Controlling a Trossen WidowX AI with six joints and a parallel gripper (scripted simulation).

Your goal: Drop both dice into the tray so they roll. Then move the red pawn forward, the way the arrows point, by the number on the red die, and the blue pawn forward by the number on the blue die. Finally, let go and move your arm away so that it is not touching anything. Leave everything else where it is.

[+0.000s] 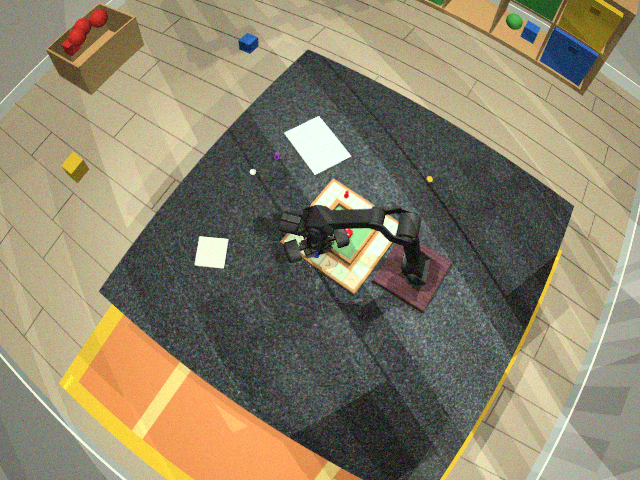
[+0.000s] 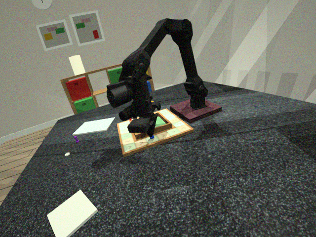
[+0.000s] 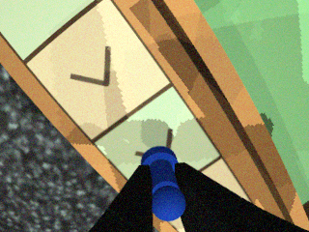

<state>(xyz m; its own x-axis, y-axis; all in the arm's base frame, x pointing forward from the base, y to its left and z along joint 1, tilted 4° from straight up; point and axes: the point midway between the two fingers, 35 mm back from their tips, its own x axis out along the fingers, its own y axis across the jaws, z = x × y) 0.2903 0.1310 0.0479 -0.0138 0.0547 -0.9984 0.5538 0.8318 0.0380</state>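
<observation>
The green tray lies 2 cm behind my gripper tip, 11 cm to the right of it and 2 cm below it. Round my gripper tip: red pawn: 5 cm ahead, 23 cm to the right; purple pawn: 33 cm ahead, 21 cm to the right, 2 cm below; blue pawn: 1 cm above.
</observation>
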